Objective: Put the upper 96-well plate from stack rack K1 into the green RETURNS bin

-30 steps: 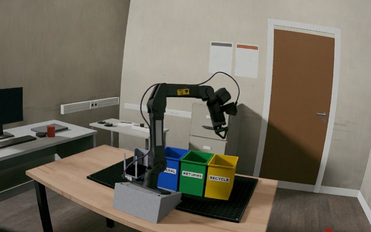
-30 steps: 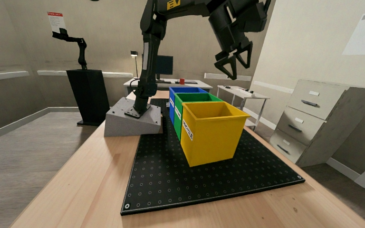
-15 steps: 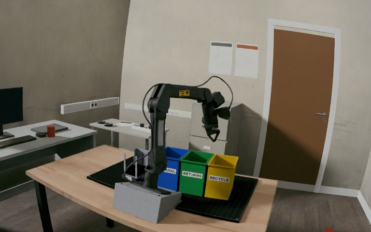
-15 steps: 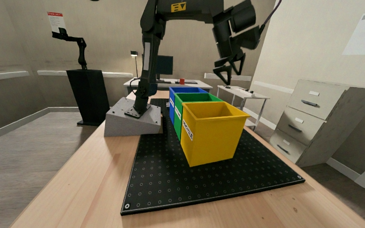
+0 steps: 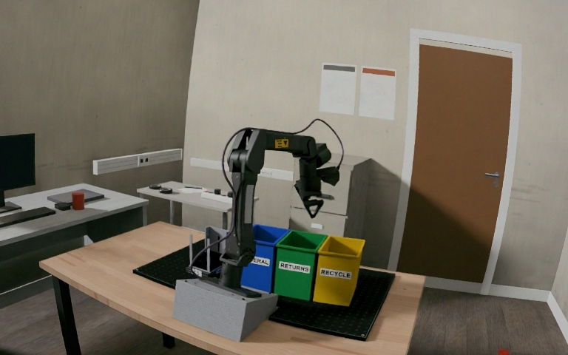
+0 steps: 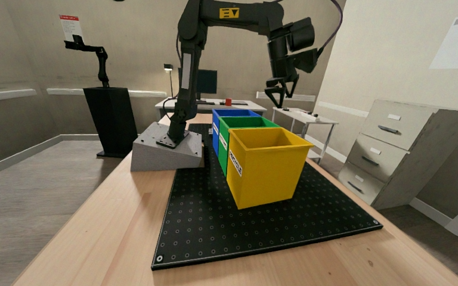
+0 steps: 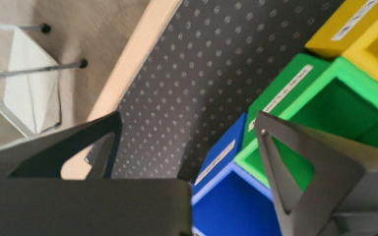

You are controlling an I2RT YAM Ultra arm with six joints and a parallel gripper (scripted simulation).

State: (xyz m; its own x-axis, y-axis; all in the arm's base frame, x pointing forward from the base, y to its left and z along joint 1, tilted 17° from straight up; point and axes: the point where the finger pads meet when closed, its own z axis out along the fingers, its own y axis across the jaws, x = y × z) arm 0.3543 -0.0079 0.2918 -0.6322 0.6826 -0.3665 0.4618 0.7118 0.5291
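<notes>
Right now my hand is 25 cm to the right of the black 96-well plate, 24 cm past it and 21 cm above it. Also, from my hand: green returns bin (16 cm below, 13 cm behind, 7 cm to the right); then yellow recycle bin (20 cm to the right, 16 cm below, 9 cm behind); then blue bin (18 cm behind, 16 cm below, 5 cm to the left).
</notes>
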